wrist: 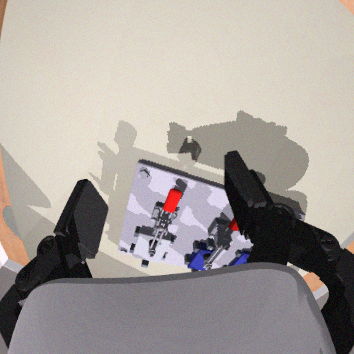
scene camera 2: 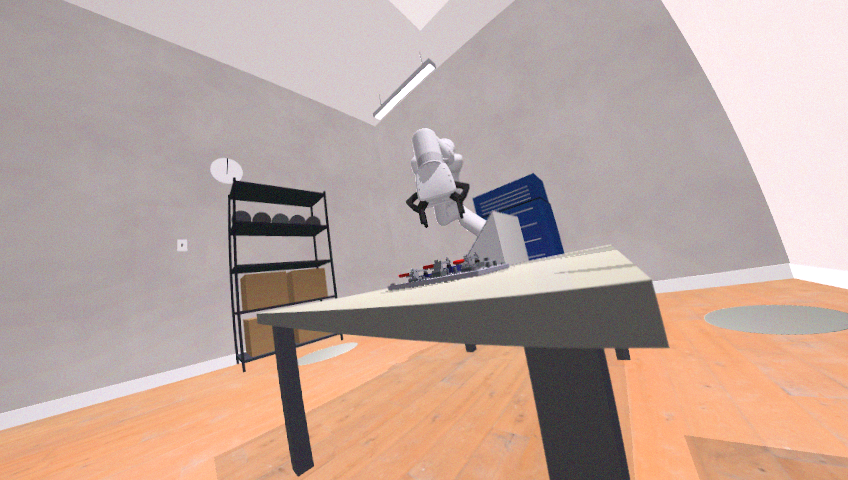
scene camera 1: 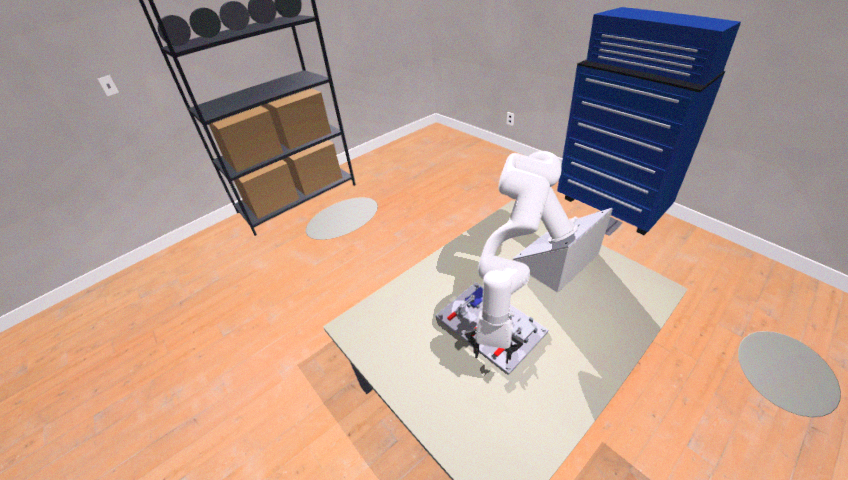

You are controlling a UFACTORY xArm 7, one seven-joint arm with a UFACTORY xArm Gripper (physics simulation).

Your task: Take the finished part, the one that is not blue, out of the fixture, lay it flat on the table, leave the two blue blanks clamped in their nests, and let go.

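Pixels of known places: gripper, fingertip midpoint: point(wrist: 158, 181) point(scene camera 2: 443, 221) point(scene camera 1: 492, 357); arm's base, origin of the base link: point(scene camera 2: 491, 235) point(scene camera 1: 563, 235).
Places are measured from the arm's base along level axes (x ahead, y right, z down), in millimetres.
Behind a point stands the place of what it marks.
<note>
The fixture plate point(scene camera 1: 537, 334) @(x 354, y -177, z 150 mm) point(scene camera 2: 446, 280) @(x 550, y -113, z 162 mm) point(wrist: 131, 216) @(x 432, y -188, z 149 mm) lies on the table point(scene camera 1: 416, 380) @(x 784, y -23, z 164 mm) point(scene camera 2: 476, 309) @(x 886, y -415, z 172 mm) with red-handled toggle clamps on it. The pale finished part point(wrist: 144, 245) @(x 389, y -146, z 128 mm) sits in an end nest, under the arm of the clamp with the red handle point(wrist: 172, 200) @(x 524, y -145, z 113 mm). In the wrist view a blue blank point(wrist: 199, 259) @(x 399, y -31, z 123 mm) shows on both sides of the neighbouring clamp's arm. The other blue blank point(scene camera 1: 476, 296) @(x 400, y 89, z 134 mm) is at the far end in scene camera 1 and hidden in the wrist view. My gripper point(scene camera 1: 492, 356) @(x 603, y -185, z 17 mm) point(scene camera 2: 443, 219) @(x 603, y -185, z 17 mm) point(wrist: 158, 181) @(x 603, y -185, z 17 mm) is open and empty, above the fixture.
The arm's grey wedge-shaped pedestal point(scene camera 1: 586, 252) @(x -42, y -94, z 59 mm) point(scene camera 2: 512, 236) @(x -28, y -94, z 31 mm) stands on the table behind the fixture. Clamps and their red handles stick up from the plate. A blue tool cabinet point(scene camera 1: 630, 139) and a shelf rack point(scene camera 1: 261, 98) stand on the floor away from the table.
</note>
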